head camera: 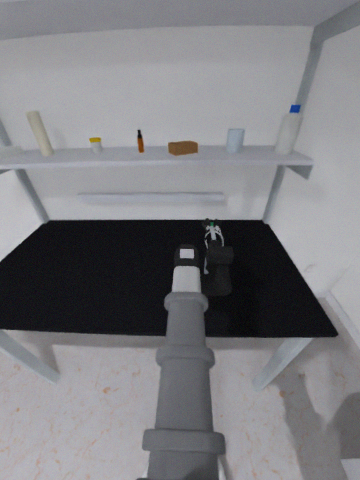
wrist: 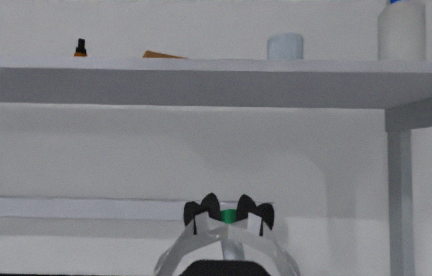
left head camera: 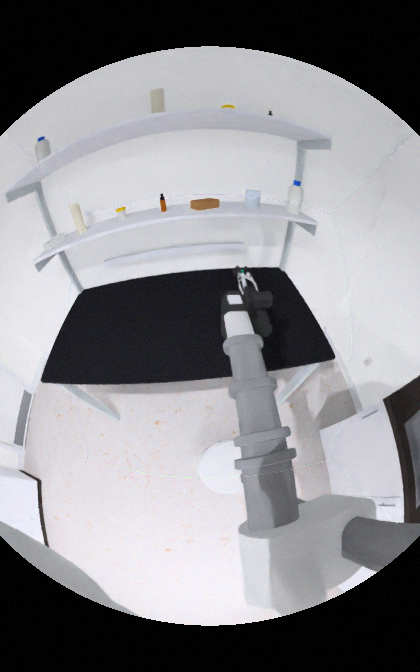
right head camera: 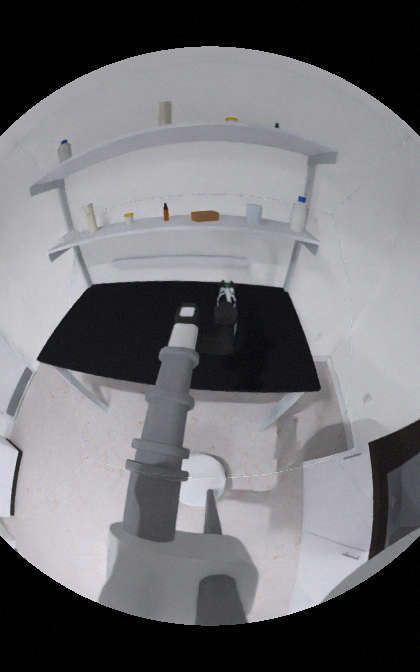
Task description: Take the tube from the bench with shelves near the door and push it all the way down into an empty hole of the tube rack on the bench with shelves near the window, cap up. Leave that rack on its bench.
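Frame: origin at the robot's base, x ahead, y left, z up, level; centimetres.
Seen in the pictures: gripper, fingertip midpoint: (head camera: 211,220) (wrist: 228,210).
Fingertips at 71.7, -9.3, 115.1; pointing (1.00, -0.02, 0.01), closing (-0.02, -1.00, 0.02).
Offsets run from my fingertips to a thing's top centre, as dx, dy, dz. "spot": to the spot under its first point. Level surfaces: height alone.
My gripper (head camera: 211,223) (left head camera: 242,271) (right head camera: 227,285) (wrist: 228,210) is shut on the tube. The tube's green cap @[-1.8, +0.1, +0.6] (wrist: 228,217) shows between the two black fingertips, and its clear body @[spot: -3.6, -0.3, -2.1] (wrist: 232,248) hangs below them, roughly upright with the cap up. In the wrist view, the back wall stands behind the cap and fingertips, which are above the black bench top @[dz -26.4] (head camera: 115,280) (left head camera: 150,330) (right head camera: 125,330). The wrist and finger arms hide part of the tube. The tube rack does not show in these views.
A lower shelf (head camera: 150,159) (wrist: 150,85) above the bench holds a brown block @[spot: +23.2, +11.4, +21.7] (head camera: 183,148), a light blue cup @[spot: +25.1, -10.6, +24.5] (head camera: 235,140) and a blue-capped bottle @[spot: +24.2, -31.6, +27.7] (head camera: 288,132). A pale rail (head camera: 150,197) runs along the wall. A round white object (right head camera: 202,480) is on the floor beside the arm.
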